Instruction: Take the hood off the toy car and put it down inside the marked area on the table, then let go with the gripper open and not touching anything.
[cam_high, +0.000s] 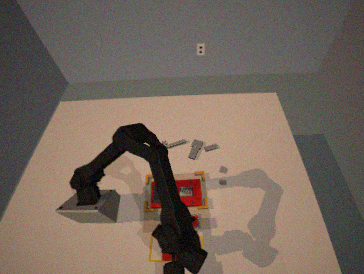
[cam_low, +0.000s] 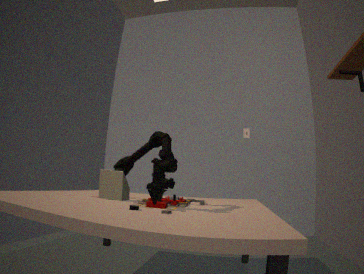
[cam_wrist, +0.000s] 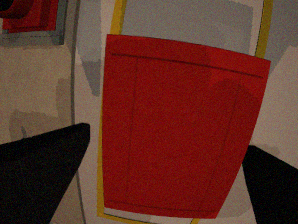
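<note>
Now: the red hood right at my gripper tip.
</note>
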